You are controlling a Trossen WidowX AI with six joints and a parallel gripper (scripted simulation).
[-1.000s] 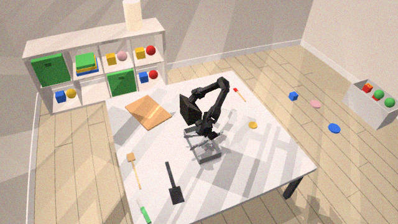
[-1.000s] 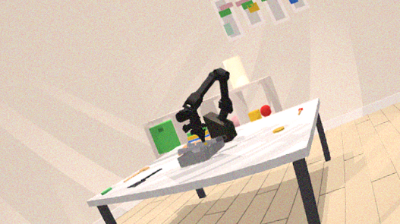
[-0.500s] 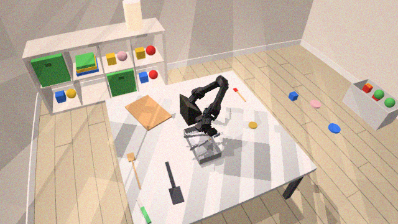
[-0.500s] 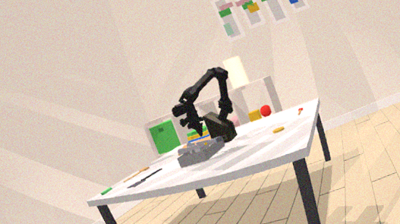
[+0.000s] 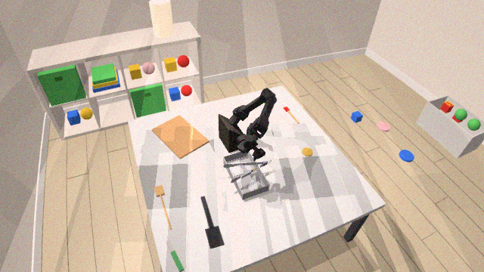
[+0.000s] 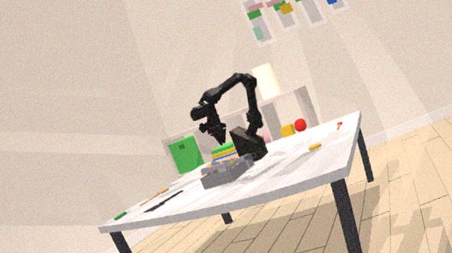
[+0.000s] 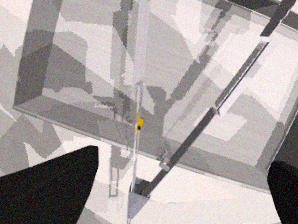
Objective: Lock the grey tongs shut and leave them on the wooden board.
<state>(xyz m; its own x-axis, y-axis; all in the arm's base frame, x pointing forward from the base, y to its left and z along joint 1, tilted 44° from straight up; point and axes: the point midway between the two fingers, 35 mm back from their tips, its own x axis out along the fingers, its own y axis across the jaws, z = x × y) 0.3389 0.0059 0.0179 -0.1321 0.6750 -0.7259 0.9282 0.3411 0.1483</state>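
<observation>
My gripper tip is now 2 cm short of the yellow hinge piece, 3 cm to the right of it and 10 cm above it. From my gripper tip the other things lie so: grey roasting tin 1 cm ahead, 3 cm to the right, 14 cm below; yellow disc 7 cm behind, 44 cm to the left, 16 cm below; black spatula 27 cm ahead, 30 cm to the right, 17 cm below.
</observation>
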